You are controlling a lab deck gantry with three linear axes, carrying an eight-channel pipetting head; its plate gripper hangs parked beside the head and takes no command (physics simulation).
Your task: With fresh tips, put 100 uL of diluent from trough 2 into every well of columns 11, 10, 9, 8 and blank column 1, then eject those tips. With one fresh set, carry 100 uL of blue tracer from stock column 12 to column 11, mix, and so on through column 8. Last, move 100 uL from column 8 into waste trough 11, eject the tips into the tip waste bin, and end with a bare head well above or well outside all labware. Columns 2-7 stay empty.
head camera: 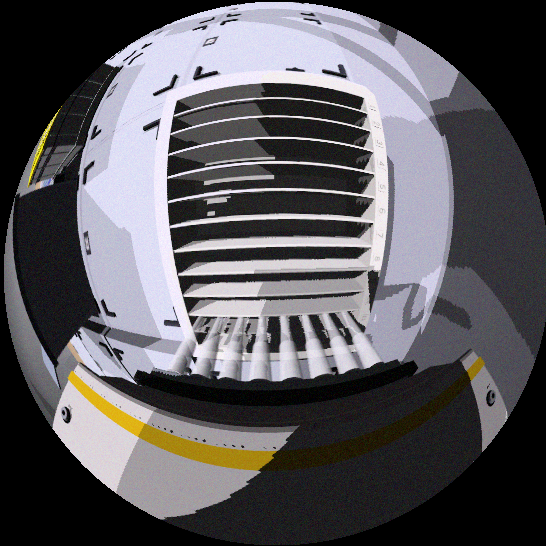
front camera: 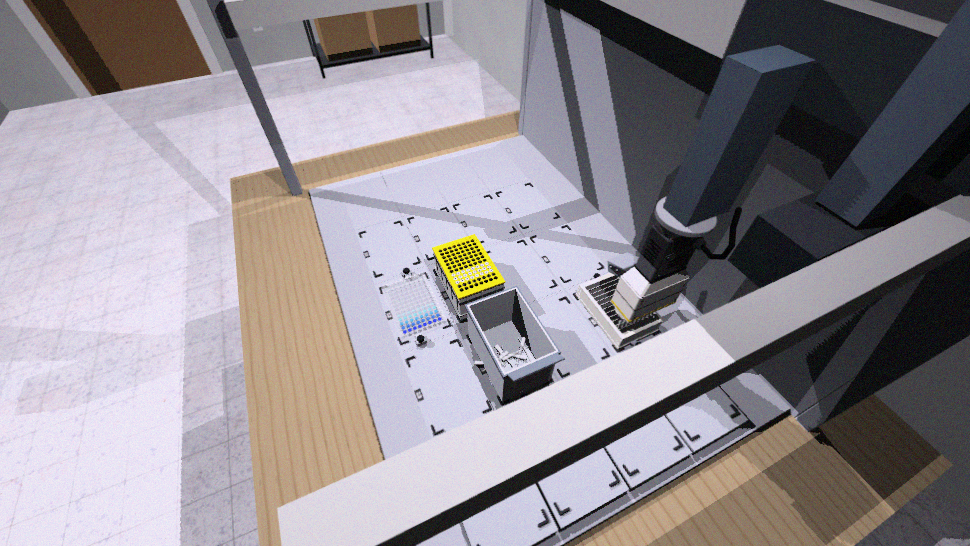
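Observation:
The pipetting head [front camera: 648,291] [head camera: 127,443] stands over the near end of the multi-trough reservoir [front camera: 598,318] [head camera: 160,203]. Eight pale tips [head camera: 260,351] reach down toward the high-numbered troughs; the exact trough and their depth are hidden. The well plate [front camera: 414,298] has blue wells near its front end, dark blue fading to cyan farther back. The yellow tip rack [front camera: 473,265] [head camera: 40,147] has dark holes and some rows of pale tips. The grey tip waste bin [front camera: 492,322] stands in front of it, with loose tips inside. The parked plate gripper does not show clearly in either view.
A pale frame beam [front camera: 509,440] crosses the foreground. A blue-grey vertical column [front camera: 719,135] rises above the head. A black cable loop [front camera: 729,244] is at the head's right. A frame post [front camera: 261,111] stands at the back left.

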